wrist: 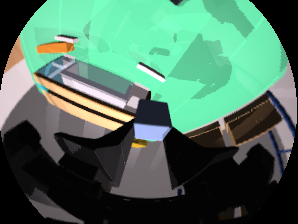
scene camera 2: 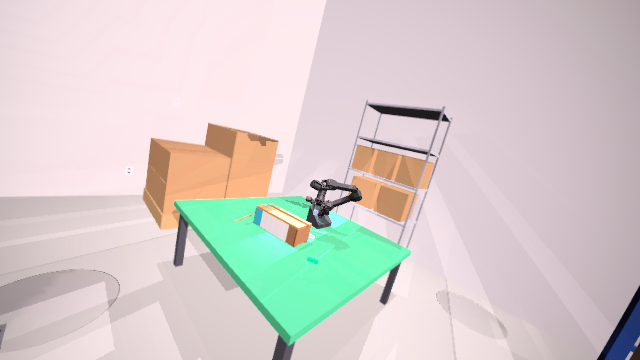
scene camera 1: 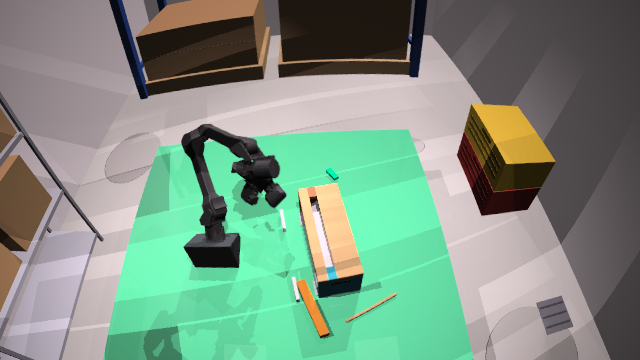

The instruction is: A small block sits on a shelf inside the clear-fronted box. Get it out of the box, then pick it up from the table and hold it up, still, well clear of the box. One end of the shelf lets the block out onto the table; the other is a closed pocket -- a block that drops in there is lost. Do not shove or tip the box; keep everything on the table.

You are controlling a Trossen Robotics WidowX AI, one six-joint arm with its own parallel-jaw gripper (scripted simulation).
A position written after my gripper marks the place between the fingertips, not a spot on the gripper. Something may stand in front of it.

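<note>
You'd find my gripper (scene camera 1: 278,192) in that view, and the wrist view has my gripper (wrist: 149,122) as well. There's a small block (wrist: 153,118), but scene camera 1 does not show the small block, since it's hidden by my gripper. And there's a wooden box (scene camera 1: 337,269); scene camera 2 shows the wooden box (scene camera 2: 293,230) too, and so does the wrist view, the wooden box (wrist: 97,96).
</note>
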